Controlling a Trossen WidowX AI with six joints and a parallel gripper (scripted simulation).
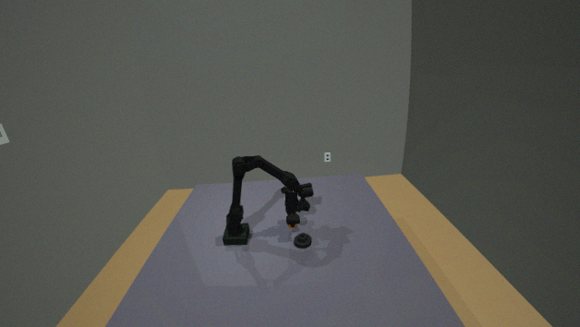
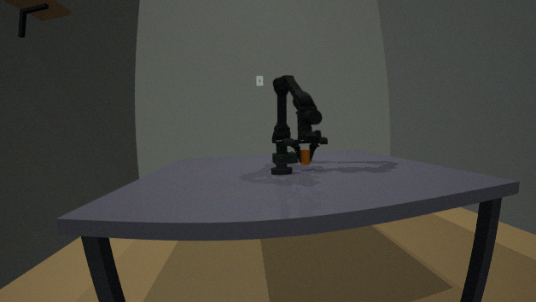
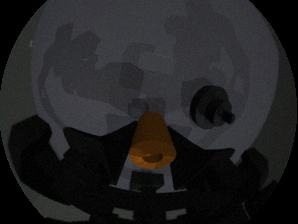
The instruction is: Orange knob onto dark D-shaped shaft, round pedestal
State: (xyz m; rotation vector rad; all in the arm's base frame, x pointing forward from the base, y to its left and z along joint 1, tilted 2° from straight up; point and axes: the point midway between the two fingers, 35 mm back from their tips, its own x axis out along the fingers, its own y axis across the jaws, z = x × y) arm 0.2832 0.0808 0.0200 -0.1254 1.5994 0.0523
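Right now my gripper tip is 5 cm short of the dark round pedestal and 10 cm to the left of it. The rest, counted from my gripper tip: orange knob: 2 cm above.
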